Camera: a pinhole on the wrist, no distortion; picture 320 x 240 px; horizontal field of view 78.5 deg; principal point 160.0 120.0 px. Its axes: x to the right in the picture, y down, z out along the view. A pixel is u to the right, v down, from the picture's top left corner.
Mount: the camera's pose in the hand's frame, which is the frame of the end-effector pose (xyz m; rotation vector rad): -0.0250 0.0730 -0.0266 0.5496 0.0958 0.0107
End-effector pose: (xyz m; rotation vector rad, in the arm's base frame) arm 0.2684 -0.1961 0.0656 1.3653 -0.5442 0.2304
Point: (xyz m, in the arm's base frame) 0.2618 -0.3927 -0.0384
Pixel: 141 76
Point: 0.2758 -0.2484 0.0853
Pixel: 232 86
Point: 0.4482 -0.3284 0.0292
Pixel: 304 10
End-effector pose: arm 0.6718 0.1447 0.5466 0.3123 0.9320 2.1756
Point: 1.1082 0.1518 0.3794
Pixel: outside the picture
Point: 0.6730 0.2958 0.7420
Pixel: 246 230
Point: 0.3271 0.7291 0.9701
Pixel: outside the picture
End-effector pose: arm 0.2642 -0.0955 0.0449 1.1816 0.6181 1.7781
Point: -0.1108 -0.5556 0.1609
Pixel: behind the camera
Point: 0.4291 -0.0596 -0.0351
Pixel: 138 24
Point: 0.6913 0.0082 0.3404
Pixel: 214 209
